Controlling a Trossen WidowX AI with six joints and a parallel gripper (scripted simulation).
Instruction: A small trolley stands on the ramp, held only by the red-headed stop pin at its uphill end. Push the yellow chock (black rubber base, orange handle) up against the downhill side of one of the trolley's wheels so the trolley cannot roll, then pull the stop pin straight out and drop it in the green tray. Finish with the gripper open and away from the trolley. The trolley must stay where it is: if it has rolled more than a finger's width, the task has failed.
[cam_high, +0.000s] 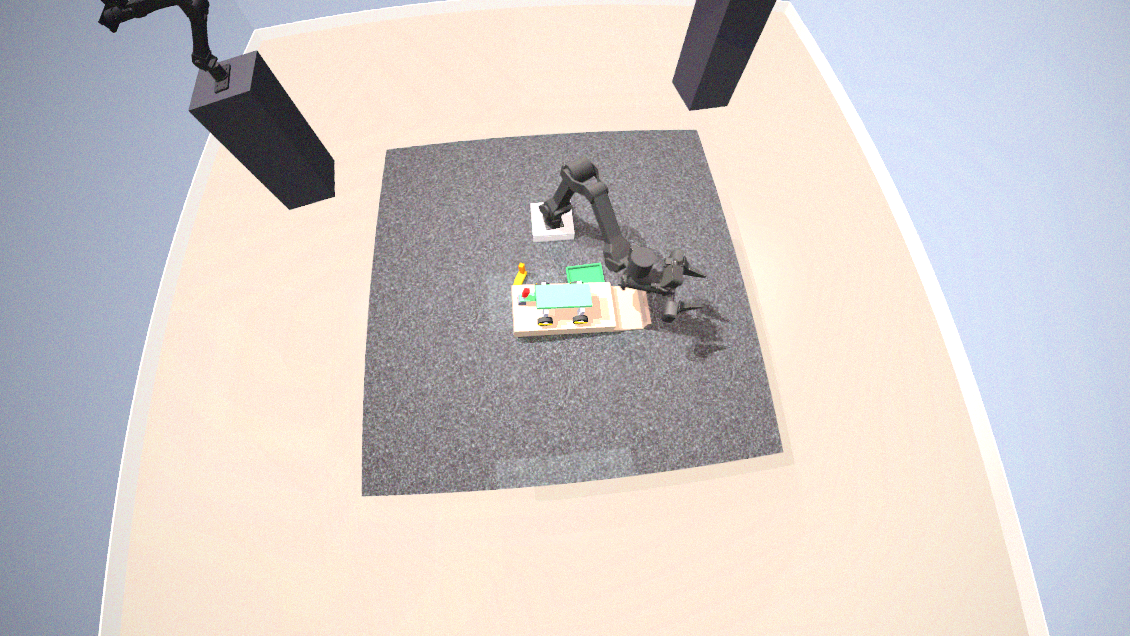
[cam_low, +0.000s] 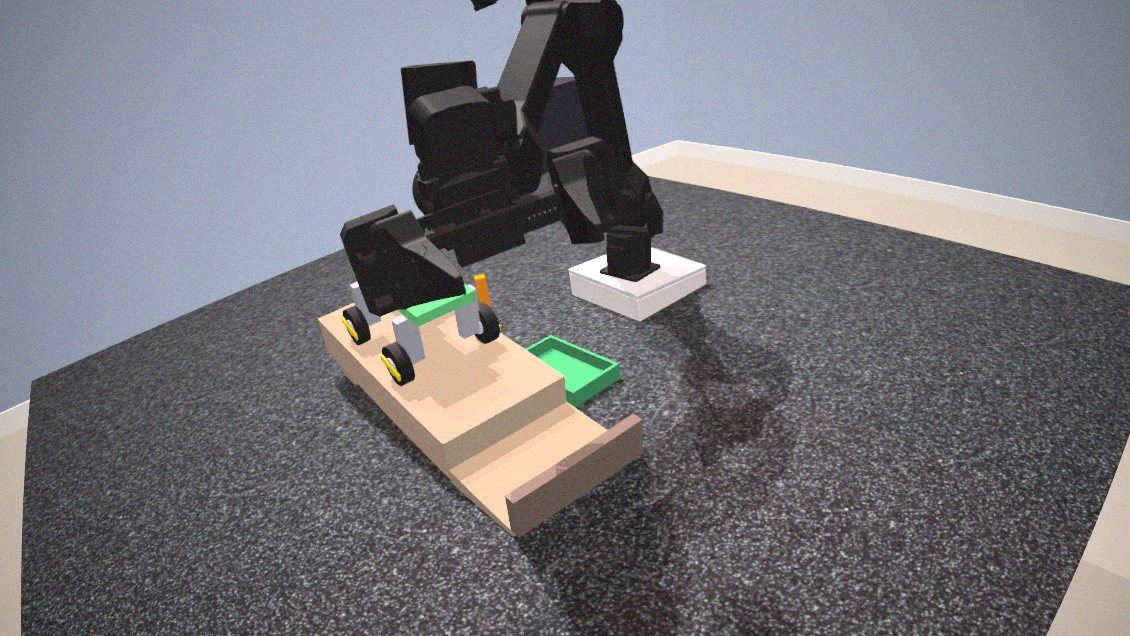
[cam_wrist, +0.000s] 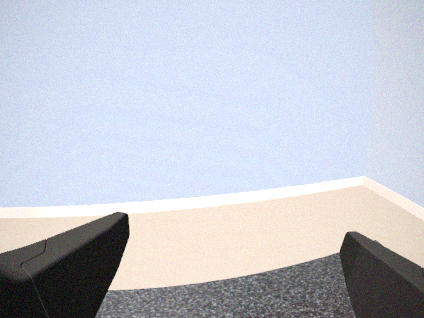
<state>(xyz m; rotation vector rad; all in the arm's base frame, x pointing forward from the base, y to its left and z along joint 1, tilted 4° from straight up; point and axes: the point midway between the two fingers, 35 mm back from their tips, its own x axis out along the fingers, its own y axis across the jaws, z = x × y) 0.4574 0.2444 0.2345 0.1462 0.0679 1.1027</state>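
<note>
The red-headed stop pin is 45 cm to the right of my gripper tip, 18 cm behind it and 16 cm below it. From my gripper tip the other things lie so: raised brown lip: 26 cm below, 9 cm behind, 8 cm to the right; green tray: 30 cm below, 24 cm behind, 23 cm to the right; green-topped trolley: 34 cm to the right, 18 cm below, 14 cm behind.
</note>
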